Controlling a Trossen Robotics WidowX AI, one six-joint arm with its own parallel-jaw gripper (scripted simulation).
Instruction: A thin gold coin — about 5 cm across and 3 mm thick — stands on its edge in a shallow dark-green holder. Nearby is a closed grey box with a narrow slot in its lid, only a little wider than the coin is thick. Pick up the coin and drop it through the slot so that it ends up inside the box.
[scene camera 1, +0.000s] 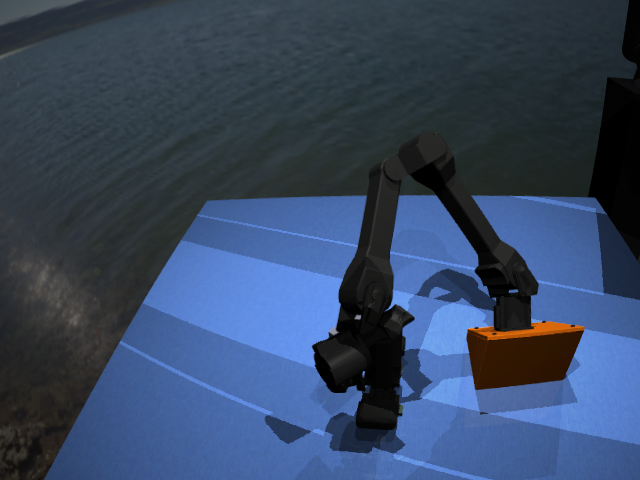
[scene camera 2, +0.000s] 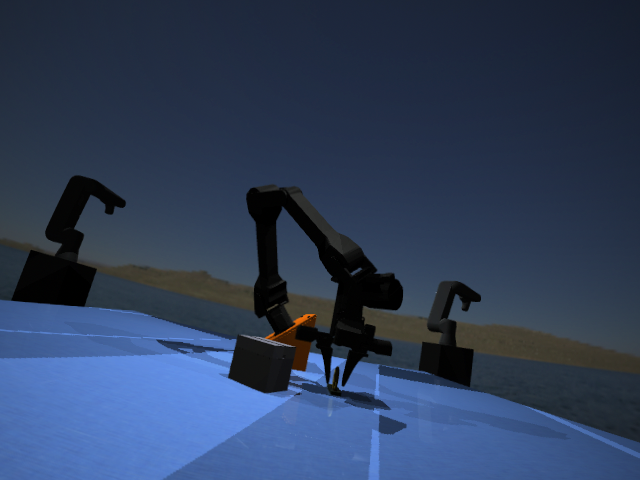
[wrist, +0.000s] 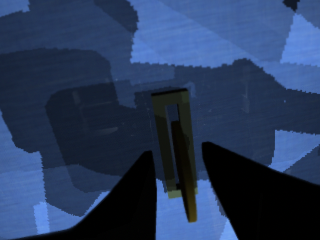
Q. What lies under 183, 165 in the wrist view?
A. A gold coin.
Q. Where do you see the gripper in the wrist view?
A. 177, 153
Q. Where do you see the gripper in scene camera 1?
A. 382, 406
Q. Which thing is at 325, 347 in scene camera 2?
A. The gripper.
